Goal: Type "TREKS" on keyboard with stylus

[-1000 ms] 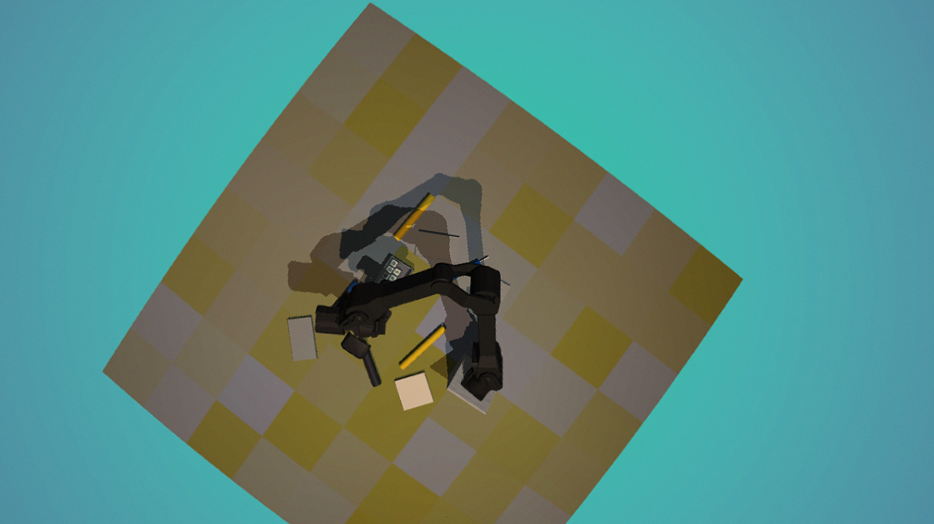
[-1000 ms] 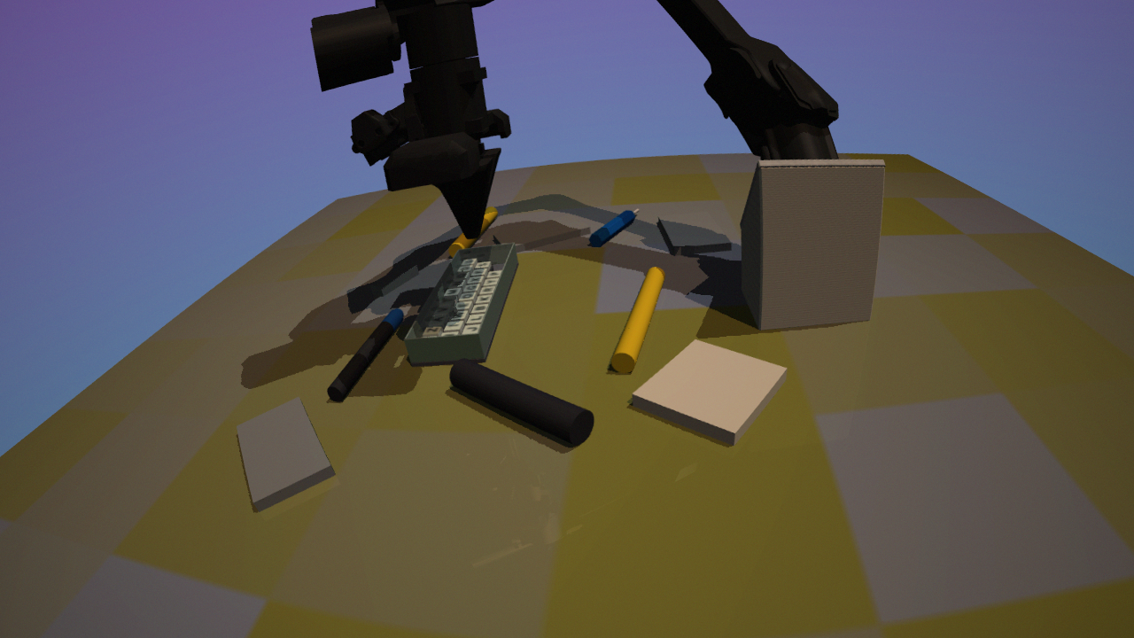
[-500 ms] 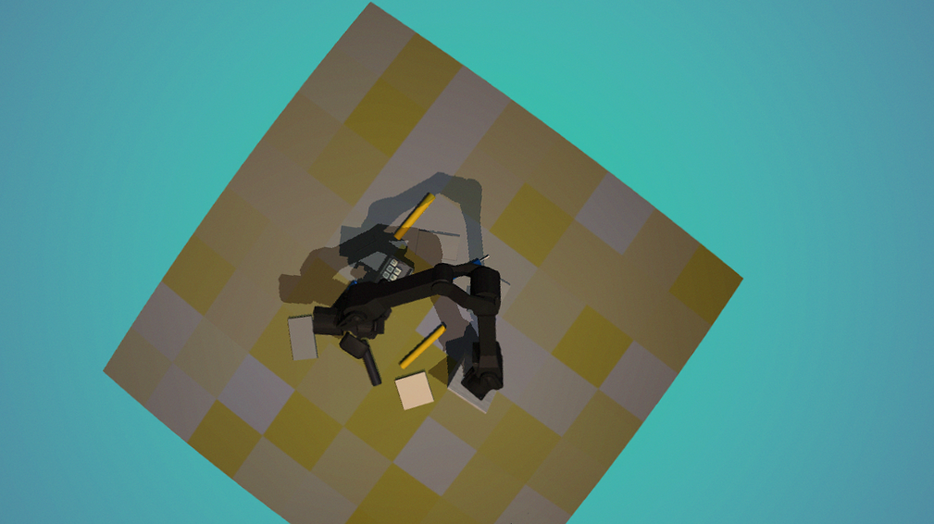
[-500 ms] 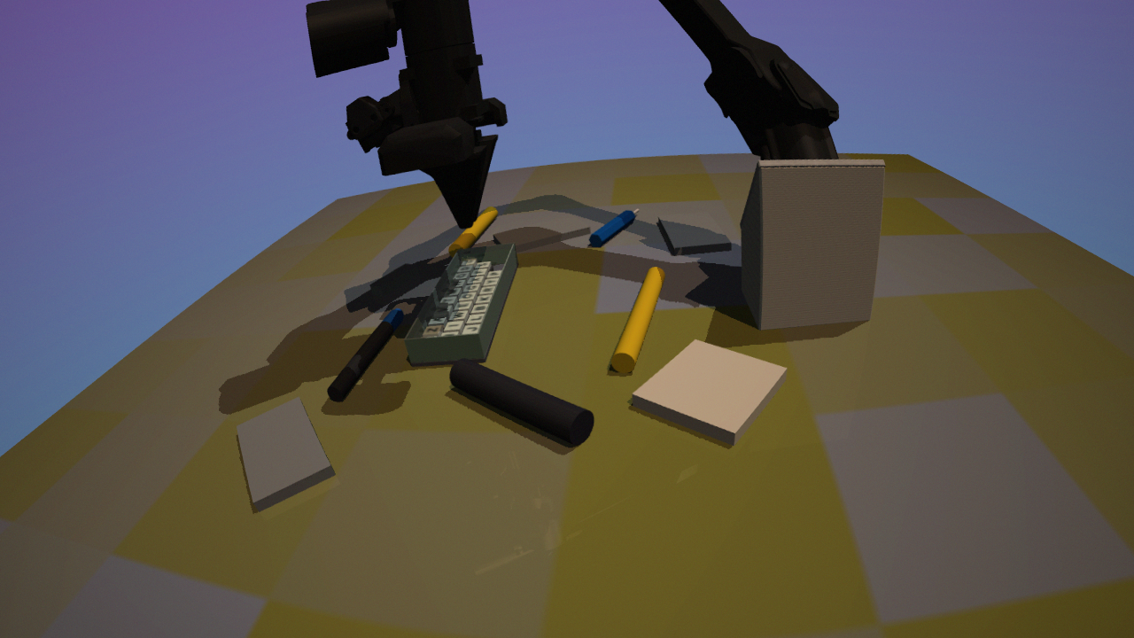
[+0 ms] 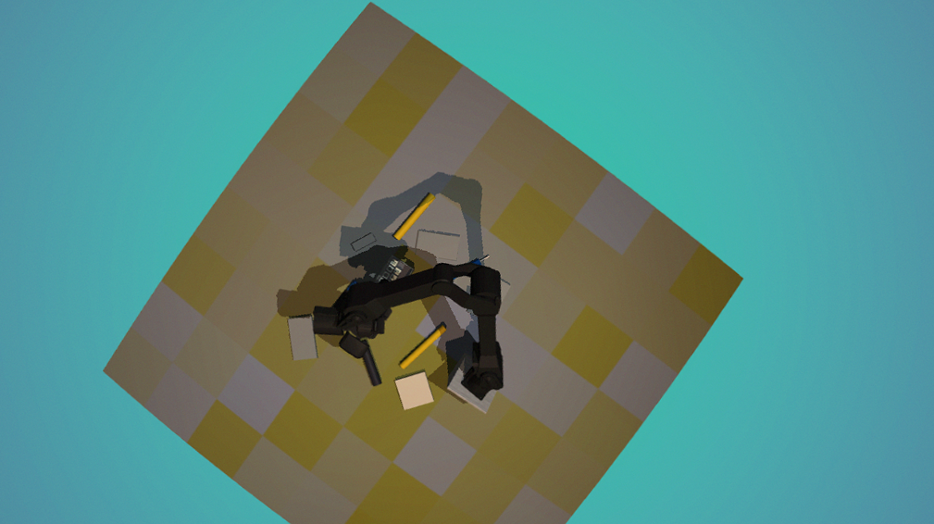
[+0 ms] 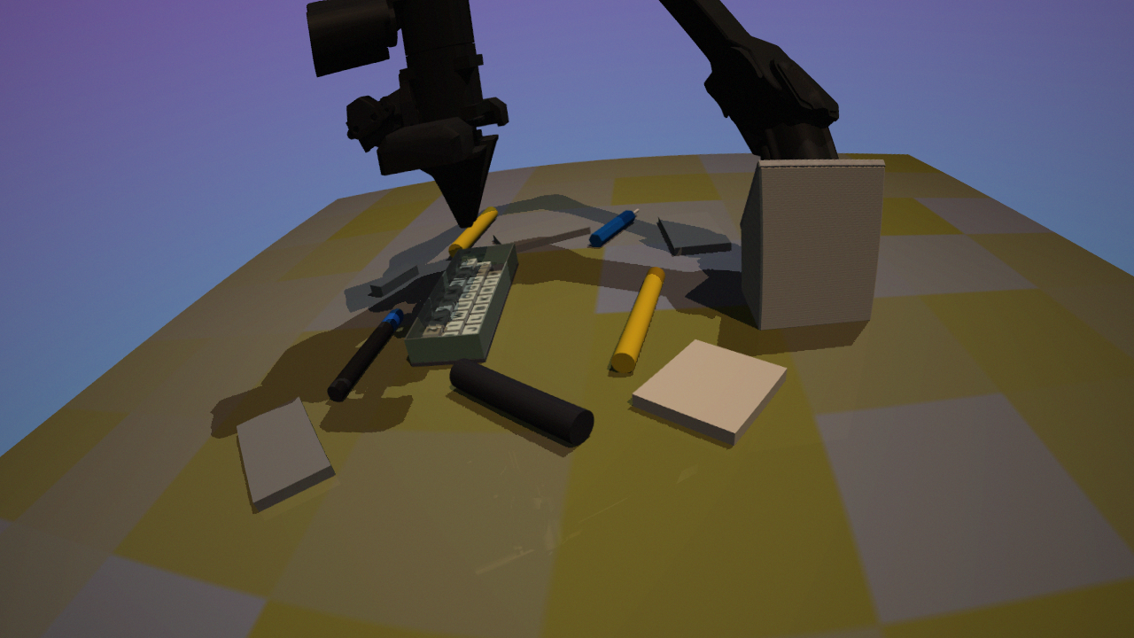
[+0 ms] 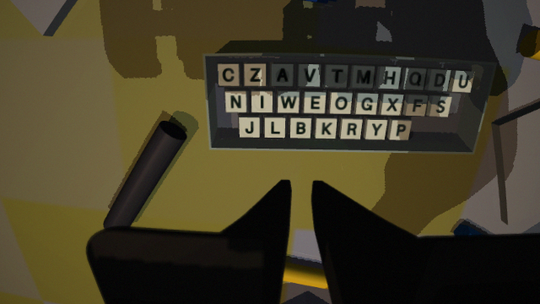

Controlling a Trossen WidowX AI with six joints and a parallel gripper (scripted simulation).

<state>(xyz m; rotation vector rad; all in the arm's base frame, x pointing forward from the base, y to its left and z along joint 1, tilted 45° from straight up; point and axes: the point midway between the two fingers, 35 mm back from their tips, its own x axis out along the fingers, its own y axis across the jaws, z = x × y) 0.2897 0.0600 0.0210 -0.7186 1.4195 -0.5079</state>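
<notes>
Right now my gripper tip is 110 mm past the blue stylus, 250 mm to the left of it and 90 mm above it. Also, from my gripper tip: black cylinder 60 mm behind, 120 mm to the left, 90 mm below; then small grey block 160 mm ahead, 110 mm to the right, 90 mm below; then yellow cylinder 140 mm behind, 90 mm below.
</notes>
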